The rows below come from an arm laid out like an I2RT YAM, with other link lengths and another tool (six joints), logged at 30 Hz.
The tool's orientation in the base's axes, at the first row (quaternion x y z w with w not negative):
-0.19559, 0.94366, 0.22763, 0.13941
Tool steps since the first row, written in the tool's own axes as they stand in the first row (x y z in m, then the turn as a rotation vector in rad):
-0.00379, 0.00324, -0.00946, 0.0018, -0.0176, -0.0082
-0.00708, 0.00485, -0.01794, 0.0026, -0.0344, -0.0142
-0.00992, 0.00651, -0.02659, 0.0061, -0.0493, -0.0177
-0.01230, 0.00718, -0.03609, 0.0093, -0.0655, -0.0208
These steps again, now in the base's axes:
0.00030, -0.00077, 0.01066, 0.0046, -0.0189, -0.0002
0.00104, -0.00255, 0.01970, 0.0101, -0.0359, -0.0016
0.00133, -0.00450, 0.02874, 0.0129, -0.0509, -0.0055
0.00149, -0.00783, 0.03797, 0.0165, -0.0666, -0.0100

